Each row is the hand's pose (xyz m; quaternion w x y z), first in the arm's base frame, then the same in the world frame.
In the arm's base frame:
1: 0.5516 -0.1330 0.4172 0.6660 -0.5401 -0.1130 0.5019
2: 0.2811 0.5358 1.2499 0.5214 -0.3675 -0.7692 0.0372
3: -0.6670 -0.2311 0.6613 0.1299 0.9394 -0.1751 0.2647
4: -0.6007 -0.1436 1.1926 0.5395 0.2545 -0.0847 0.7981
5: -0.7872 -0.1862 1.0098 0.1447 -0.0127 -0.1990 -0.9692
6: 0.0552 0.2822 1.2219 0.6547 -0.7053 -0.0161 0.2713
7: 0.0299 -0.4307 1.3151 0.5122 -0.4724 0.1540 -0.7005
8: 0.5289 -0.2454 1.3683 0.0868 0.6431 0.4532 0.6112
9: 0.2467 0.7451 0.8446 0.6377 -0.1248 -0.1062 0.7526
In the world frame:
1: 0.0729 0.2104 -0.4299 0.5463 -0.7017 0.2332 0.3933
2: 0.3011 1.2685 -0.2243 0.4214 -0.6743 -0.5704 0.2058
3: -0.9799 0.8315 -0.1847 0.5034 0.7976 -0.2659 0.1995
4: -0.7382 1.1678 0.1658 0.7582 0.0958 0.1753 0.6207
5: -0.9719 1.1171 0.0526 0.0674 0.1781 0.4914 0.8498
6: 0.0035 1.1807 -0.0834 0.4232 -0.8457 0.2798 0.1655
7: -0.2390 0.7592 0.4468 0.1462 -0.6234 0.0493 -0.7665
8: 0.2862 0.6922 0.3702 0.3919 0.7046 0.4850 0.3387
9: 0.2267 1.1931 -0.6693 0.7131 -0.2919 0.2306 0.5943

